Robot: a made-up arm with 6 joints. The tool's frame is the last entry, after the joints. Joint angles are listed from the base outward.
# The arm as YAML. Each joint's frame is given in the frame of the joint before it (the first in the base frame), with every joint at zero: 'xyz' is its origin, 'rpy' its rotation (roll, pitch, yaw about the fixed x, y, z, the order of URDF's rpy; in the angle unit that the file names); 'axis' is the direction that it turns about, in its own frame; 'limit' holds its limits. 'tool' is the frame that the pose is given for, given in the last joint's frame.
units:
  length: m
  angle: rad
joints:
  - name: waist
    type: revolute
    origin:
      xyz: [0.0, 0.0, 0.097]
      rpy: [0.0, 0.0, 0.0]
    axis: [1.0, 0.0, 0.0]
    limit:
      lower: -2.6
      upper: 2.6
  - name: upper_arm
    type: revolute
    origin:
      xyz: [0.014, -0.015, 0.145]
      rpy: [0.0, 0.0, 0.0]
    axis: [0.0, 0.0, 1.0]
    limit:
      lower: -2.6
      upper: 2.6
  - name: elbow
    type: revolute
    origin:
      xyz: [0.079, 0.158, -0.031]
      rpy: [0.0, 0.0, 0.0]
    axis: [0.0, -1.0, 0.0]
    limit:
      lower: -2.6
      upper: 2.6
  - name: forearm
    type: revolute
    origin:
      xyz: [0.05, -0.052, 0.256]
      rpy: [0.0, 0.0, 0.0]
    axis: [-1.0, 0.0, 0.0]
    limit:
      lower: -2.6
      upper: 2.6
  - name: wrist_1
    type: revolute
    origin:
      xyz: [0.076, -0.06, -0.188]
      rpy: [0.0, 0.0, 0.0]
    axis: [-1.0, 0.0, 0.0]
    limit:
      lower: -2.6
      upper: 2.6
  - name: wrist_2
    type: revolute
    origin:
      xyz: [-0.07, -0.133, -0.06]
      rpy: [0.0, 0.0, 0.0]
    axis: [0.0, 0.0, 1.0]
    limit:
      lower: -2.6
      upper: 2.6
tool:
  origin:
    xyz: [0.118, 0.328, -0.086]
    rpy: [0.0, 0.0, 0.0]
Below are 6 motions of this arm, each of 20 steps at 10 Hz.
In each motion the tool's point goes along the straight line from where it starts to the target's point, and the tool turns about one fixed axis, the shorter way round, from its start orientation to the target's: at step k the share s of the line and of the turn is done. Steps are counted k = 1, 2, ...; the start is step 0. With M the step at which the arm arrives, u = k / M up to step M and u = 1 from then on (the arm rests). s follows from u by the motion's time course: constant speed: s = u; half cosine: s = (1 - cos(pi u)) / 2; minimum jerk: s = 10 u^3 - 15 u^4 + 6 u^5.
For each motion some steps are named. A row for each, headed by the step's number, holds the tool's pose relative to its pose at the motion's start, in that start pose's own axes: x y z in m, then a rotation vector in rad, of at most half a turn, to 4 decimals.
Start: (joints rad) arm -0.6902 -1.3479 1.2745 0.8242 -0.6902 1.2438
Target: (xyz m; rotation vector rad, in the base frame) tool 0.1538 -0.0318 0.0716 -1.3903 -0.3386 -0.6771
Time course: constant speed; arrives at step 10
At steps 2, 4, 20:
2: 0.0312 -0.0007 0.0021 0.0810 0.0952 -0.0753
4: 0.0624 -0.0015 0.0042 0.1619 0.1904 -0.1505
20: 0.1561 -0.0037 0.0105 0.4048 0.4759 -0.3763

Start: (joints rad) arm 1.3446 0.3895 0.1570 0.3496 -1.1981 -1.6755
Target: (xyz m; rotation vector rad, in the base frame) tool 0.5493 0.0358 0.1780 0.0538 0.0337 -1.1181
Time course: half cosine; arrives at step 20
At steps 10, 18, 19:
10: -0.0017 0.0295 0.0091 -0.3213 -1.0090 -0.0472
18: -0.0033 0.0575 0.0178 -0.6269 -1.9687 -0.0920
19: -0.0033 0.0586 0.0181 -0.6387 -2.0056 -0.0938

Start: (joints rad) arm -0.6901 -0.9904 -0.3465 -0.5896 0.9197 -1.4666
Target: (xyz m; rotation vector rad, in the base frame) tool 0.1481 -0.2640 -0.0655 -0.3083 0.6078 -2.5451
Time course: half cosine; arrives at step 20
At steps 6, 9, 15, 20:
6: -0.0584 -0.0342 -0.0596 -0.1401 0.1238 0.0281
9: -0.1195 -0.0699 -0.1219 -0.2868 0.2534 0.0574
15: -0.2419 -0.1415 -0.2467 -0.5804 0.5127 0.1162
20: -0.2834 -0.1657 -0.2890 -0.6800 0.6007 0.1362

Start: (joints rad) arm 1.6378 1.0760 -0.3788 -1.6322 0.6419 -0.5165
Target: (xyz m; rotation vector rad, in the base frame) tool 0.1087 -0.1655 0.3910 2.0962 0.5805 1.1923
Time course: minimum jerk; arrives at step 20
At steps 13, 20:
13: 0.0421 -0.2332 0.2216 0.1587 0.0539 0.0654
20: 0.0551 -0.3049 0.2897 0.2075 0.0704 0.0855

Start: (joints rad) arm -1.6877 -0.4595 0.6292 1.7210 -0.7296 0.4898
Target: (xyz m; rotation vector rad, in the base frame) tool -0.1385 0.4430 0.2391 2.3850 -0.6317 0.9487
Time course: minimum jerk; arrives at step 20
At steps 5, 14, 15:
5: -0.0080 -0.0294 0.0009 -0.0978 0.0647 0.0581
14: -0.0644 -0.2376 0.0070 -0.7910 0.5229 0.4694
15: -0.0690 -0.2545 0.0075 -0.8473 0.5601 0.5028

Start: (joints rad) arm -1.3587 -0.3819 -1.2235 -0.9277 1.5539 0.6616
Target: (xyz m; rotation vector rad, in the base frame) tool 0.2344 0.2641 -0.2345 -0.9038 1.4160 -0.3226
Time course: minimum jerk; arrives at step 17
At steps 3, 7, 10, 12, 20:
3: 0.0002 0.0019 0.0086 0.0025 -0.0033 0.0020
7: 0.0015 0.0156 0.0698 0.0200 -0.0272 0.0167
10: 0.0030 0.0306 0.1367 0.0392 -0.0532 0.0327
12: 0.0038 0.0391 0.1744 0.0500 -0.0679 0.0417
20: 0.0045 0.0462 0.2065 0.0592 -0.0804 0.0494

